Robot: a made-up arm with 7 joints.
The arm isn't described. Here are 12 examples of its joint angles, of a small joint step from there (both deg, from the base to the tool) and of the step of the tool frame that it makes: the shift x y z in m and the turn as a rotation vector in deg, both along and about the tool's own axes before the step.
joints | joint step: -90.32 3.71 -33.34 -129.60 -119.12 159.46 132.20 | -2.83 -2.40 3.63 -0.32 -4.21 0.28 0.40
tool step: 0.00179 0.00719 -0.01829 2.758 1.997 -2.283
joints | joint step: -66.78 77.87 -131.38 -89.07 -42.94 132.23 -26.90 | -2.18 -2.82 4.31 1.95 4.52 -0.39 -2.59
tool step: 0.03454 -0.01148 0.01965 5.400 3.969 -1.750
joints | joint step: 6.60 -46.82 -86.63 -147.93 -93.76 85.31 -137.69 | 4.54 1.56 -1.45 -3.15 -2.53 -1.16 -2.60
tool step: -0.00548 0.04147 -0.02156 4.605 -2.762 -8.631
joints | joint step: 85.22 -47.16 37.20 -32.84 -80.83 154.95 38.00 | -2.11 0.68 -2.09 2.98 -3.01 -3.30 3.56
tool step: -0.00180 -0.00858 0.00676 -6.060 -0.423 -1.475
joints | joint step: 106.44 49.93 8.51 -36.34 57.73 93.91 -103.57 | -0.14 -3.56 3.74 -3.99 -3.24 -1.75 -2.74
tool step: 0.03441 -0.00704 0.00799 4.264 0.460 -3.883
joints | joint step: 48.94 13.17 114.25 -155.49 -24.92 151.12 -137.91 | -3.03 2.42 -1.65 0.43 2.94 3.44 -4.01
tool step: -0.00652 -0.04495 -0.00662 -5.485 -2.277 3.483
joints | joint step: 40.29 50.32 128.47 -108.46 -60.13 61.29 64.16 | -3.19 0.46 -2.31 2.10 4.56 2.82 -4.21
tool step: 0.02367 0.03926 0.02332 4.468 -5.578 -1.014
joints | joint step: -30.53 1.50 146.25 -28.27 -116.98 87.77 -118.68 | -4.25 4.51 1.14 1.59 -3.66 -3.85 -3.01
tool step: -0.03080 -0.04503 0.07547 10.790 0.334 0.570
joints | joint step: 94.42 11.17 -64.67 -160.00 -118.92 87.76 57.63 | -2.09 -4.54 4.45 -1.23 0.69 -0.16 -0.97
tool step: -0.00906 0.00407 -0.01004 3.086 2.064 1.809
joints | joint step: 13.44 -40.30 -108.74 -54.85 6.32 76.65 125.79 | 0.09 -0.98 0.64 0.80 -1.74 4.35 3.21
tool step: 0.00834 -0.00534 -0.00911 4.157 -2.431 3.236
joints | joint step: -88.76 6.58 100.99 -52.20 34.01 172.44 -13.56 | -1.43 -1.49 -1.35 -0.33 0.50 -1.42 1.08
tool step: -0.00420 -0.00595 0.00300 -1.361 -1.415 -1.081
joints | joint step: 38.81 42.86 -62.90 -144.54 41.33 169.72 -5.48 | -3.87 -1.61 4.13 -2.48 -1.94 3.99 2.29
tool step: -0.00801 0.01029 0.01809 -0.482 -0.952 0.879
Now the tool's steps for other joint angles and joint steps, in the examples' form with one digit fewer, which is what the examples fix.
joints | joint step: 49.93 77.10 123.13 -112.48 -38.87 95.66 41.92 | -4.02 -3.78 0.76 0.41 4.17 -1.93 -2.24
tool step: -0.0249 -0.0109 -0.0289 -1.97 -0.98 0.44
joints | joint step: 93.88 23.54 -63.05 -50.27 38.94 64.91 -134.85 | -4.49 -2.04 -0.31 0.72 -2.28 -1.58 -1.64
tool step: -0.0261 -0.0508 -0.0349 -0.33 -1.94 3.30
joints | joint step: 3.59 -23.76 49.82 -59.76 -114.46 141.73 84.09 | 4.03 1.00 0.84 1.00 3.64 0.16 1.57
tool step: 0.0249 0.0133 -0.0057 2.53 -2.36 9.08
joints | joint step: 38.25 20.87 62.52 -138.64 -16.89 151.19 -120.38 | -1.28 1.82 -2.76 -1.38 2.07 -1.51 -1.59
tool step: -0.0219 -0.0358 0.0197 1.78 4.03 4.17
